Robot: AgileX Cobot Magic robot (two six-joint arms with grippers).
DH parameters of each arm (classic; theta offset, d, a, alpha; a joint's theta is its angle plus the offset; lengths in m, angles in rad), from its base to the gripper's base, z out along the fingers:
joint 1: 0 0.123 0 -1.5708
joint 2: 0.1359 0 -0.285 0
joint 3: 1.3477 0 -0.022 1.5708
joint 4: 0 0.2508 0 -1.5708
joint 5: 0 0 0.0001 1.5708
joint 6: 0 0.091 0 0
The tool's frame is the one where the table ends.
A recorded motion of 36 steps. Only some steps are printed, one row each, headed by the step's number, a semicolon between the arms.
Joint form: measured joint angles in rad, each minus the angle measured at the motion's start. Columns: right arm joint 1, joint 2, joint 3, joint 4, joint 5, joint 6; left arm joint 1, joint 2, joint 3, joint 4, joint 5, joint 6.
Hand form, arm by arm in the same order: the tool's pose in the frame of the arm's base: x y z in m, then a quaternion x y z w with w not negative. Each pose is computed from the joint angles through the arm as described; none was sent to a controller.
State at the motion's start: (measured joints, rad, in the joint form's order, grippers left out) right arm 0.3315 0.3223 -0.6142 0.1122 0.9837 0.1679; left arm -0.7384 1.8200 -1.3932 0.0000 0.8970 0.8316
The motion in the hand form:
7: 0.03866 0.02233 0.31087 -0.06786 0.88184 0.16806 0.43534; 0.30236 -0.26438 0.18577 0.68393 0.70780 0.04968 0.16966
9: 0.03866 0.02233 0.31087 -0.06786 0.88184 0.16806 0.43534; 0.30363 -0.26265 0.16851 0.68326 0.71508 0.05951 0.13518
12: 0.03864 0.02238 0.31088 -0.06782 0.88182 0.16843 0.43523; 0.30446 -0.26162 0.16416 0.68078 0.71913 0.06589 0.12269
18: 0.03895 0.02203 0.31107 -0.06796 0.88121 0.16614 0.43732; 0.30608 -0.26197 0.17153 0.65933 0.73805 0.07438 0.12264
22: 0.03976 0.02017 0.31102 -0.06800 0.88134 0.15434 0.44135; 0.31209 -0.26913 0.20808 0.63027 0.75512 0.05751 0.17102
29: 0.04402 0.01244 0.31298 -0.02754 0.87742 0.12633 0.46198; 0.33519 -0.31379 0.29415 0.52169 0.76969 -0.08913 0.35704
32: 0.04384 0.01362 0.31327 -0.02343 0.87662 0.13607 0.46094; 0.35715 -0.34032 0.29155 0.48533 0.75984 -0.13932 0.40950
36: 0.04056 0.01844 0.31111 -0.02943 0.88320 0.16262 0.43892; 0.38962 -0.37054 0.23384 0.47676 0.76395 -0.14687 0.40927
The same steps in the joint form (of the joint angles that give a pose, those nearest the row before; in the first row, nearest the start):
7: -0.0001 0.0000 0.0000 0.0005 0.0012 -0.0032; 0.0000 0.1285 0.0284 0.1315 -0.1632 -0.1161
9: -0.0001 0.0000 0.0000 0.0005 0.0012 -0.0032; 0.0000 0.1700 0.0284 0.1614 -0.1330 -0.1463
12: 0.0001 0.0000 0.0000 0.0011 0.0012 -0.0030; 0.0000 0.1830 0.0241 0.1793 -0.1149 -0.1660
18: 0.0001 0.0000 0.0000 -0.0044 -0.0020 -0.0030; -0.0035 0.1779 0.0012 0.2077 -0.0801 -0.2398
22: 0.0009 0.0000 0.0000 -0.0315 -0.0038 0.0008; -0.0015 0.1371 -0.0791 0.1726 -0.0567 -0.2742
29: 0.0007 0.0000 0.0000 -0.1472 -0.0322 0.1064; -0.0003 0.1510 -0.3735 -0.1073 -0.1916 -0.3245
32: 0.0009 0.0000 0.0000 -0.1316 -0.0363 0.1138; -0.0002 0.2602 -0.5039 -0.2195 -0.2994 -0.3096
36: 0.0009 0.0000 0.0000 -0.0566 -0.0066 0.0912; -0.0002 0.4761 -0.6559 -0.2545 -0.3649 -0.2952

